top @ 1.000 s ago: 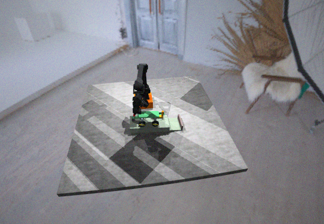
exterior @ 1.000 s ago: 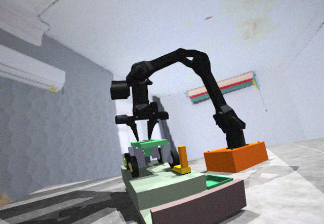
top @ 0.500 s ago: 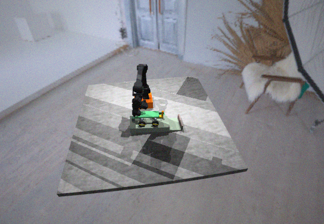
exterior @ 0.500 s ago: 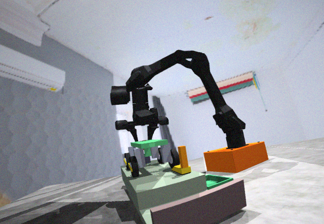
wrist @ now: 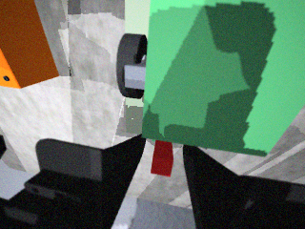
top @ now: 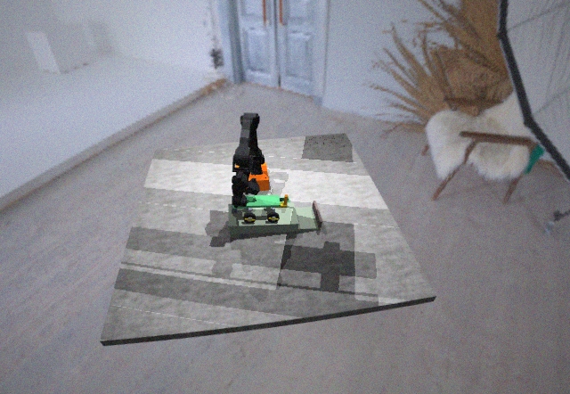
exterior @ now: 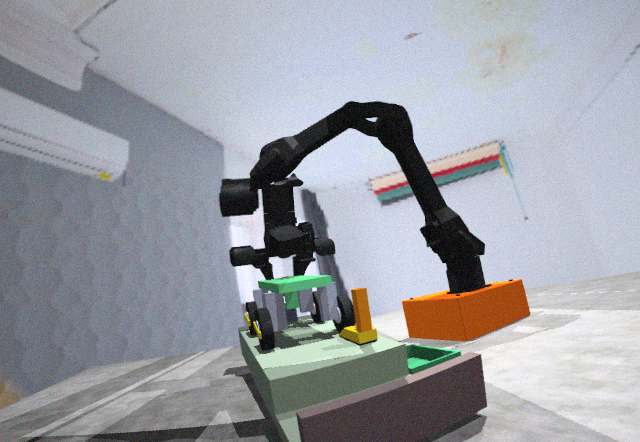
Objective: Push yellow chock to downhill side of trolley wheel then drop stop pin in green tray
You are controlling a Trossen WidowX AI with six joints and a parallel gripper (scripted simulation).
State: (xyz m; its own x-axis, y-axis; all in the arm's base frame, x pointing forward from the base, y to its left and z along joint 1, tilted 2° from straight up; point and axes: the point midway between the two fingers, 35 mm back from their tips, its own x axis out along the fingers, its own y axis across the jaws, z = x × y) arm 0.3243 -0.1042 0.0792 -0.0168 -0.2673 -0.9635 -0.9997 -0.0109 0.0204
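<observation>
Right now the red-headed stop pin is right at my gripper tip. Round my gripper tip: pale green ramp: 2 cm ahead, 12 cm to the left, 8 cm below; then trolley: 2 cm ahead, 11 cm to the left, 2 cm below; then yellow chock: 4 cm behind, 22 cm to the left, 5 cm below.
</observation>
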